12 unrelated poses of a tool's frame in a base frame.
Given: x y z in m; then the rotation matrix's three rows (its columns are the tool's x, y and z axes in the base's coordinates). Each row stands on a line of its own.
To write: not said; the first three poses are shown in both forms.
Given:
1:
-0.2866, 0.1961, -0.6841
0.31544, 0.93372, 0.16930
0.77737, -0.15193, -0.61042
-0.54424, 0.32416, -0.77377
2:
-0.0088, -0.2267, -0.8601
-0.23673, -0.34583, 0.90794
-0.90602, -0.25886, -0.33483
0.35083, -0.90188, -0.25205
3:
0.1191, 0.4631, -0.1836
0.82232, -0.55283, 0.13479
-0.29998, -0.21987, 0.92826
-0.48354, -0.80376, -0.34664
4:
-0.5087, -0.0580, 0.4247
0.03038, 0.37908, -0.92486
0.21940, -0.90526, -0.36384
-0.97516, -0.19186, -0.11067
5:
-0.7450, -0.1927, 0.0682
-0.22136, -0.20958, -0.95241
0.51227, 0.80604, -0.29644
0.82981, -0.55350, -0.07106
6:
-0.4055, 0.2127, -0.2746
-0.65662, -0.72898, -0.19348
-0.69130, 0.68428, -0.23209
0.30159, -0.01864, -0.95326
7:
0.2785, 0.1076, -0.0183
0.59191, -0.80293, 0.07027
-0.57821, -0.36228, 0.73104
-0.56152, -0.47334, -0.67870
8:
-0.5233, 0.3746, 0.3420
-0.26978, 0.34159, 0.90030
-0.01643, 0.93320, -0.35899
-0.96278, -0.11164, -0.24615
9:
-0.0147, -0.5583, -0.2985
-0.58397, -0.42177, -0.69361
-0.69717, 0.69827, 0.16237
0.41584, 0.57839, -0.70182
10:
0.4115, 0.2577, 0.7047
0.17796, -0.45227, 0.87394
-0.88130, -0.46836, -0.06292
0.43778, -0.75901, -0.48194
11:
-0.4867, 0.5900, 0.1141
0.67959, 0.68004, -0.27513
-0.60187, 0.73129, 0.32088
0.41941, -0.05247, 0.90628
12:
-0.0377, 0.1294, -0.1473
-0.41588, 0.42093, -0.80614
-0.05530, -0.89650, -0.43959
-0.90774, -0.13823, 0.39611
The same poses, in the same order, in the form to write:
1: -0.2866, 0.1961, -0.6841, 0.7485, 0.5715, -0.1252, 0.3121
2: -0.0088, -0.2267, -0.8601, -0.5644, 0.5545, -0.5576, 0.2512
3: 0.1191, 0.4631, -0.1836, -0.7728, 0.2759, 0.1128, 0.5603
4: -0.5087, -0.0580, 0.4247, 0.7152, 0.2092, -0.6641, 0.0601
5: -0.7450, -0.1927, 0.0682, -0.1045, -0.7243, 0.2934, 0.6151
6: -0.4055, 0.2127, -0.2746, 0.3913, -0.9075, 0.0691, 0.1364
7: 0.2785, 0.1076, -0.0183, -0.8113, 0.4256, 0.1514, 0.3711
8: -0.5233, 0.3746, 0.3420, 0.1039, 0.7825, -0.1504, 0.5952
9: -0.0147, -0.5583, -0.2985, 0.3239, -0.8637, -0.2144, 0.3211
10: 0.4115, 0.2577, 0.7047, -0.7294, 0.4571, -0.4496, 0.2386
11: -0.4867, 0.5900, 0.1141, -0.1025, -0.1907, -0.3519, 0.9107
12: -0.0377, 0.1294, -0.1473, 0.5207, 0.1755, -0.8229, 0.1447
